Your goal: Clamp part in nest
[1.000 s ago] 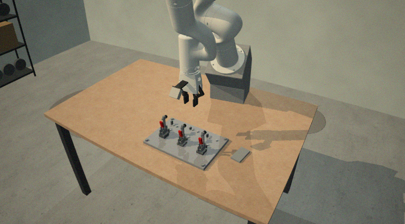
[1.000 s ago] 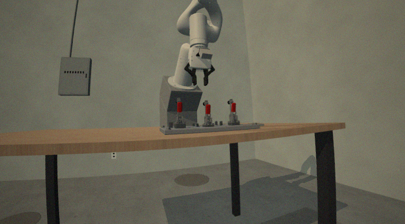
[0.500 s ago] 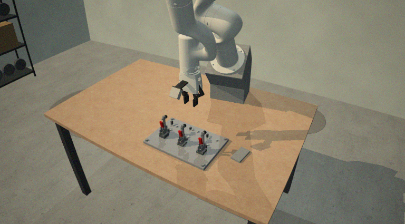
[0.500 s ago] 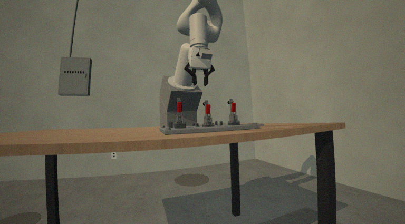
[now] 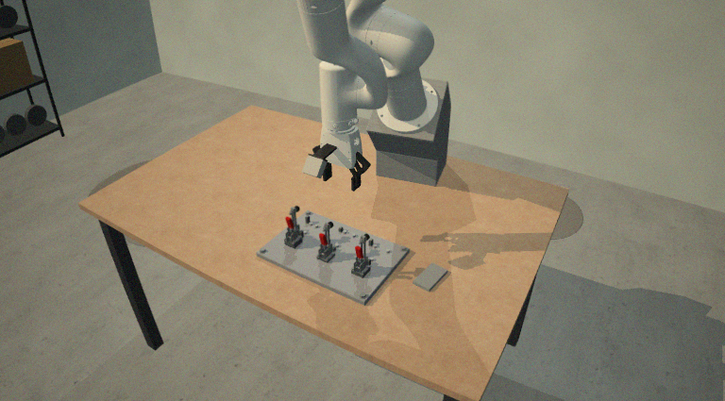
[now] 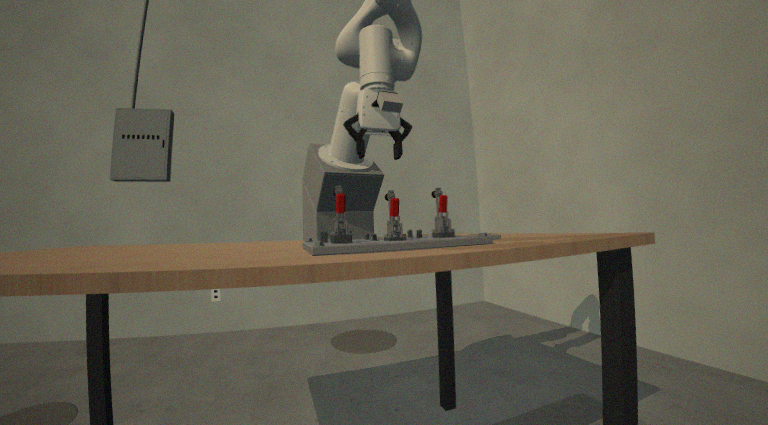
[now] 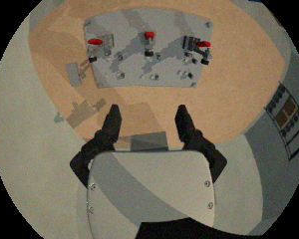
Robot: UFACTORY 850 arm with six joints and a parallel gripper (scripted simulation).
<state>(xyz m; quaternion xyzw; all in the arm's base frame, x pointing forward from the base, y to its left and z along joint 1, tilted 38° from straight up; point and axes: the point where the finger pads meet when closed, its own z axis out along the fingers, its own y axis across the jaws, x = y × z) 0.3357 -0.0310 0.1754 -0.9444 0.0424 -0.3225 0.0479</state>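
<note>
Right now the flat grey part is 27 cm to the left of my hand, 21 cm below it and 2 cm ahead of it. Also, from my hand: grey fixture plate 21 cm below, 5 cm ahead.
</note>
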